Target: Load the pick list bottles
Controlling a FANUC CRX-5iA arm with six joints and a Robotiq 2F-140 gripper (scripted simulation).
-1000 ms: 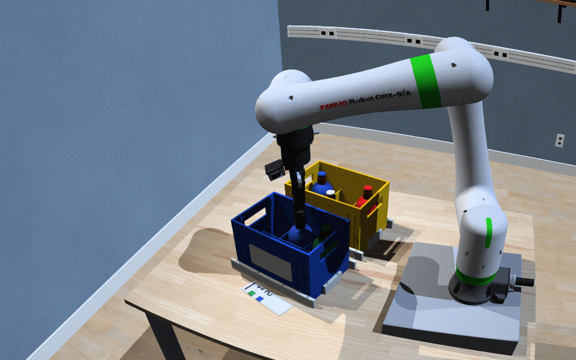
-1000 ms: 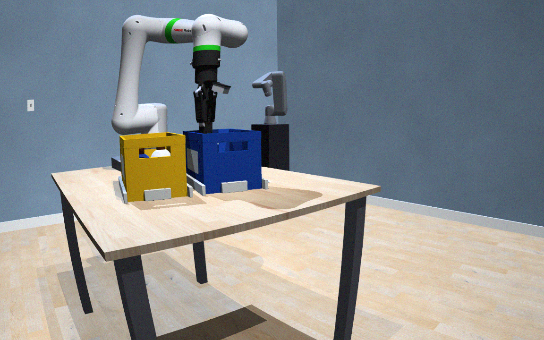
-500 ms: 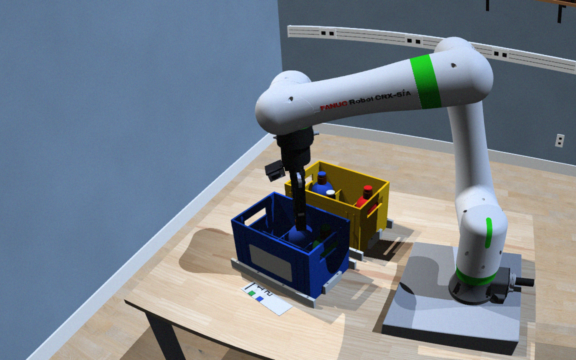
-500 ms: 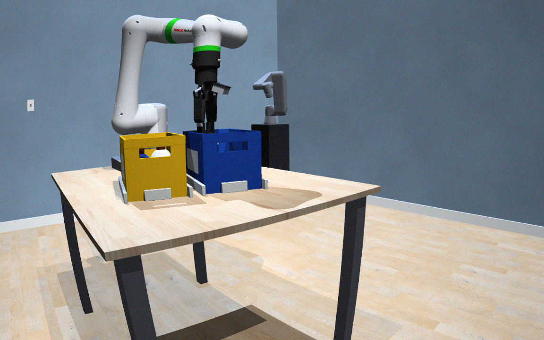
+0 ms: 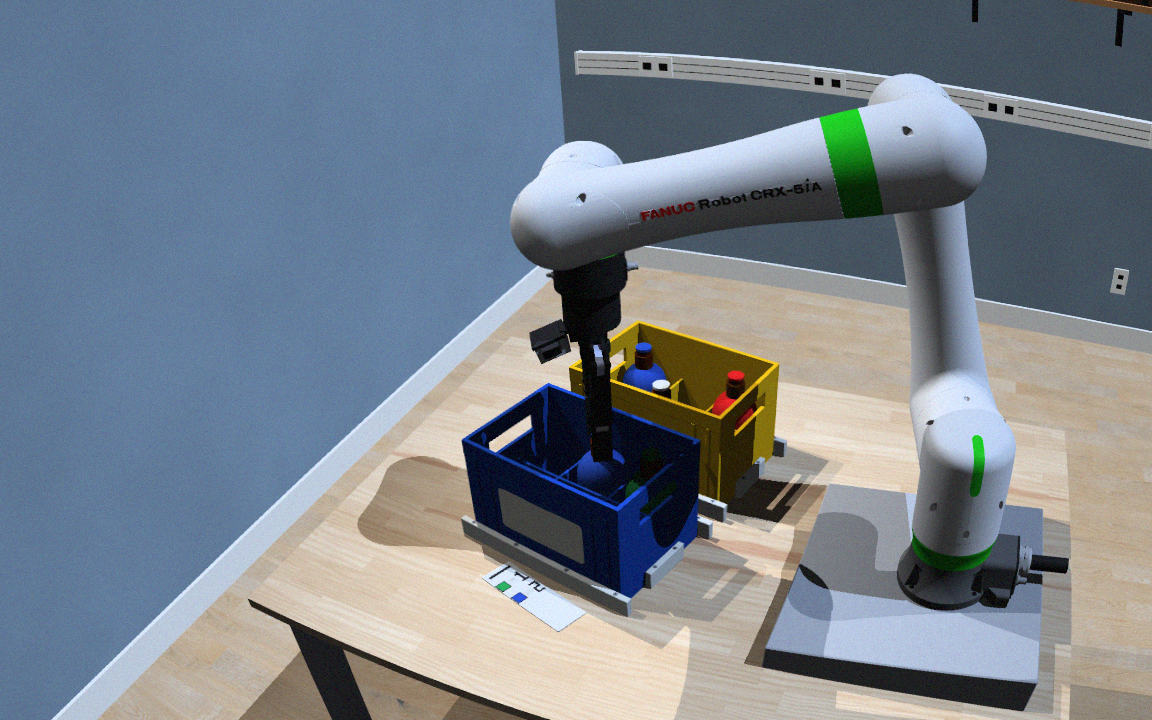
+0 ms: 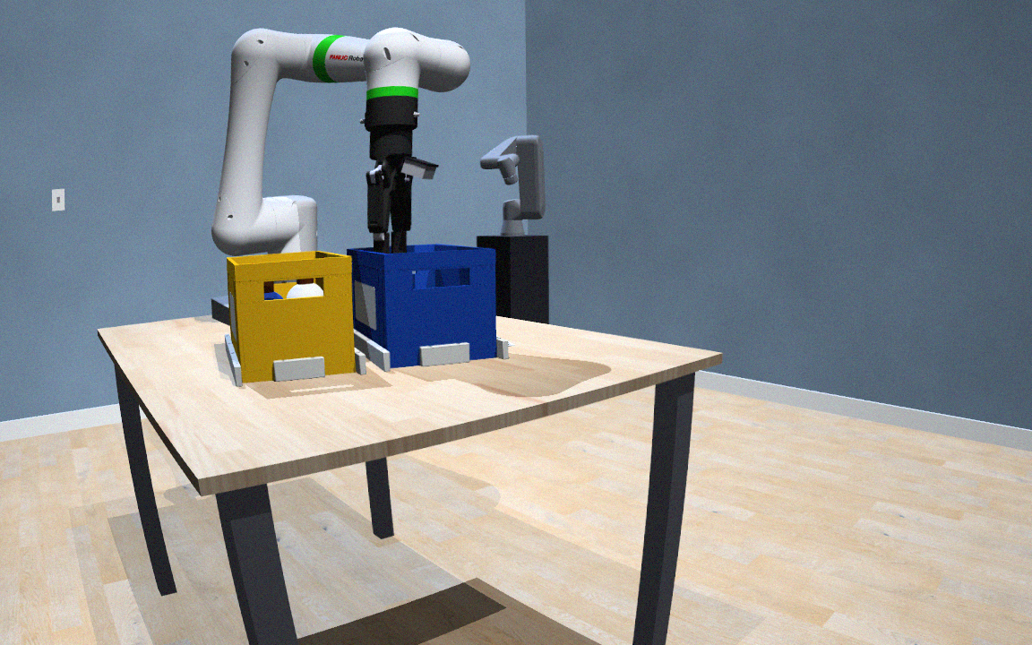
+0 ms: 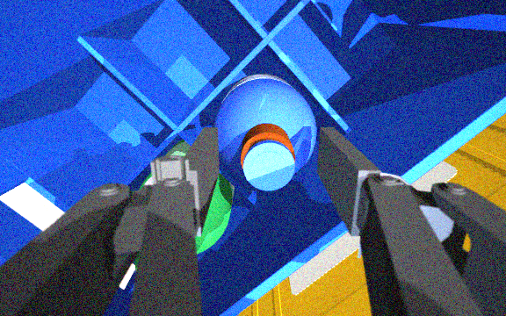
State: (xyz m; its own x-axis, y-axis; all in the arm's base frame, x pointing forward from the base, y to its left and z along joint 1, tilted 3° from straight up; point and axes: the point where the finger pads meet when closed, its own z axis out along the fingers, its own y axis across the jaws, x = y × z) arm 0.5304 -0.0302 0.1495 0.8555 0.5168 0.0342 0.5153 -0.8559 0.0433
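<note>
My hand is 9 cm above the blue crate, 4 cm to the right of it and 1 cm short of it. Also, from my hand: green-label bottle (9 cm behind, 8 cm below, 2 cm to the left); then yellow crate (19 cm to the right, 9 cm below, 5 cm behind); then white-label bottle (15 cm to the right, 8 cm below, 4 cm behind).
</note>
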